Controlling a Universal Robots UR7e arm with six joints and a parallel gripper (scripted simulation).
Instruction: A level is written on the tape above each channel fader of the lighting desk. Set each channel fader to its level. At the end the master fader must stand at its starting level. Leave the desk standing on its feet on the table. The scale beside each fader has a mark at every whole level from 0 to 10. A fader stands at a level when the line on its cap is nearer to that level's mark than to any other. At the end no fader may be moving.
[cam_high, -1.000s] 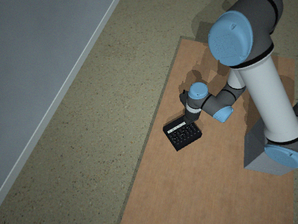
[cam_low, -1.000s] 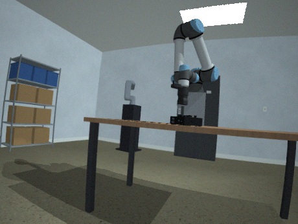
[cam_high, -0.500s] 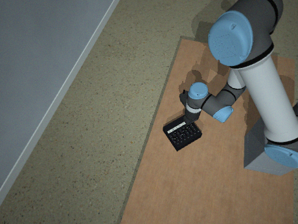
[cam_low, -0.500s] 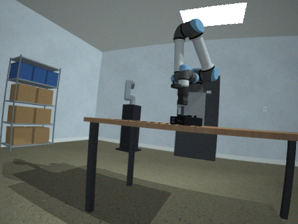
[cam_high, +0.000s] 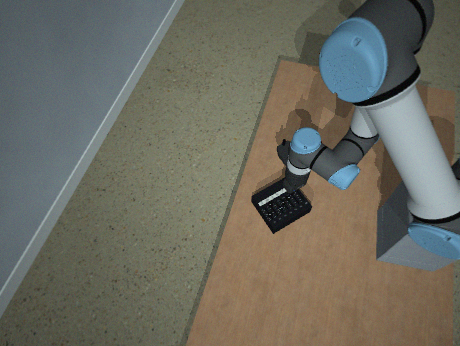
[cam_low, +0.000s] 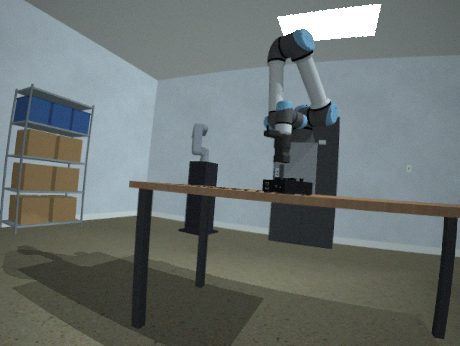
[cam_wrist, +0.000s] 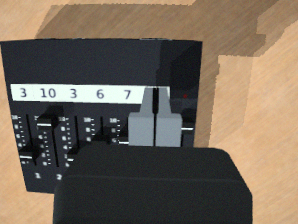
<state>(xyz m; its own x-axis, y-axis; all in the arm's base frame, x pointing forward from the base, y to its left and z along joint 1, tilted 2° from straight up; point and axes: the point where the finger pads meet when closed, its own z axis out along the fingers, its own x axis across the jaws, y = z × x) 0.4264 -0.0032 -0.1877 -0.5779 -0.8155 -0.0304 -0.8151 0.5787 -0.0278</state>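
My gripper is now 2 cm past the channel 6 cap, 1 cm to the right of it and 2 cm above it. Round my hand: channel 5 cap: 2 cm behind, 4 cm to the left, 2 cm below; channel 4 cap: 1 cm behind, 6 cm to the left, 2 cm below; master cap: 3 cm behind, 1 cm to the right, 2 cm below.
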